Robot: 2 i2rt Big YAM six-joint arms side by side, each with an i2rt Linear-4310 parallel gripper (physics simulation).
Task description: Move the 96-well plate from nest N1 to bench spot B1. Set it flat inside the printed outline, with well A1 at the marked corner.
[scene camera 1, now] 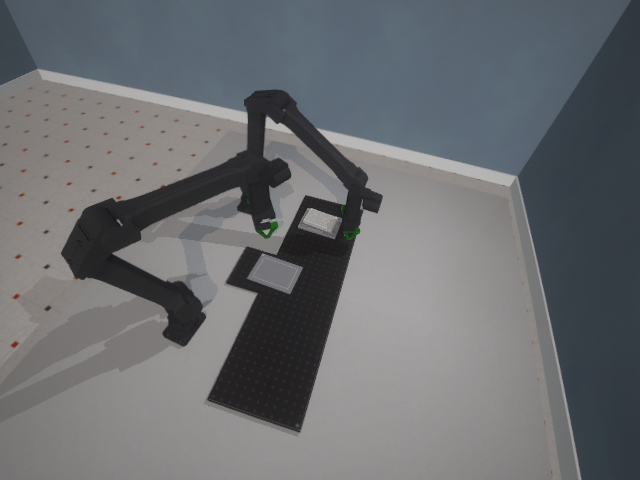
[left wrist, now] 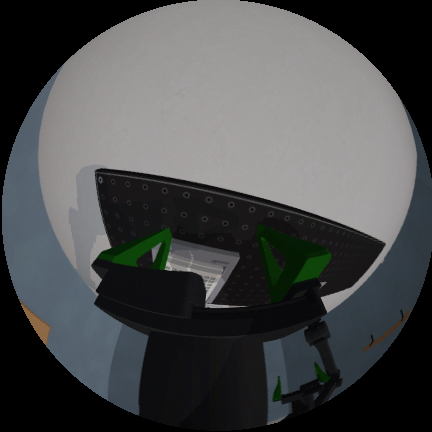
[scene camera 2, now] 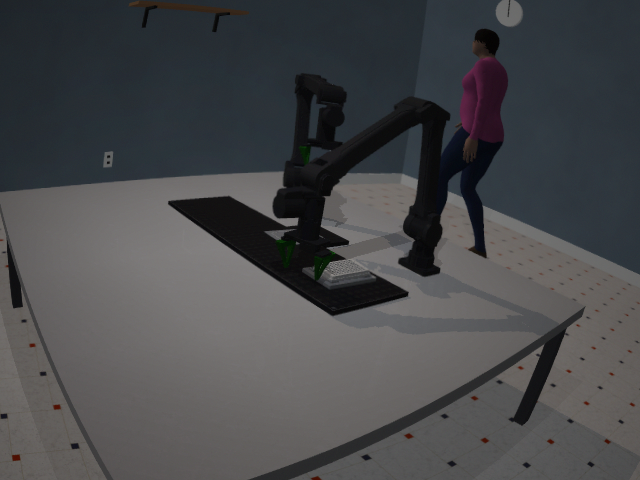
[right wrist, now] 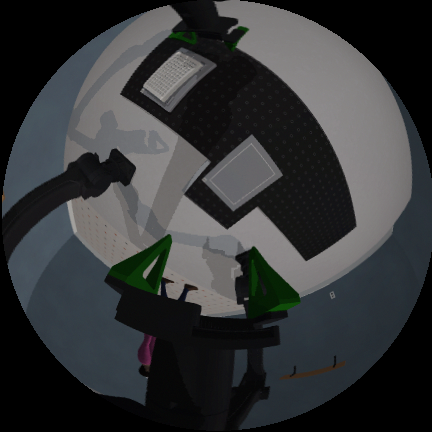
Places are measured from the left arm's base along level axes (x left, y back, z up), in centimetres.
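Pixels of known places: left gripper, between the fingertips: (scene camera 1: 347, 231) (left wrist: 212, 230) (scene camera 2: 301, 273) (right wrist: 212, 45); right gripper, between the fingertips: (scene camera 1: 263, 226) (left wrist: 297, 369) (right wrist: 210, 244); left arm's base, origin of its link: (scene camera 2: 418, 268) (right wrist: 120, 166); right arm's base, origin of its link: (scene camera 1: 185, 326).
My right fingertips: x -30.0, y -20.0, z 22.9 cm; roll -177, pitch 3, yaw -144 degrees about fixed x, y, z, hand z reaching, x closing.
For each thing: its top centre in the pictures, then the offset to it from my right fingertips. "*": a spot on its surface instead. Level surfaces: height alone.
- white 96-well plate, centre of its top: (left wrist: 184, 291) (scene camera 2: 342, 266) (right wrist: 168, 72) (scene camera 1: 320, 218) dz -18.4, dx +29.0, dy -12.3 cm
- grey nest N1, a spot on its surface: (left wrist: 228, 256) (right wrist: 210, 60) (scene camera 1: 335, 235) * dz -20.5, dx +24.1, dy -20.4 cm
- Bench spot B1, a spot on its surface: (right wrist: 243, 172) (scene camera 1: 278, 272) * dz -21.4, dx -1.2, dy -5.4 cm
- black perforated board, height of its surface: dz -21.6 cm
- table, height of its surface: dz -22.9 cm
The white 96-well plate (scene camera 1: 318, 219) (scene camera 2: 347, 268) (right wrist: 172, 75) rests on the grey nest N1 (scene camera 1: 333, 233) (left wrist: 228, 256) (right wrist: 207, 66), off-centre, with a strip of the nest bare on one side. Whether it is fully seated is unclear. My left gripper (scene camera 1: 347, 222) (scene camera 2: 302, 272) (left wrist: 212, 230) (right wrist: 212, 45) is open, pointing down beside the nest's right side in scene camera 1, with nothing between its fingers. My right gripper (scene camera 1: 257, 219) (left wrist: 297, 369) (right wrist: 210, 244) is open and empty, high over the table. Bench spot B1 (scene camera 1: 275, 273) (right wrist: 243, 172) is a grey pad with a printed outline; its corner mark is too small to identify.
The black perforated board (scene camera 1: 289, 351) (scene camera 2: 222, 217) (right wrist: 310, 210) lies under the nest, with B1 on its side extension. The left arm's base (scene camera 2: 421, 263) stands near the nest. A person (scene camera 2: 483, 103) stands beyond the table (scene camera 2: 206, 361).
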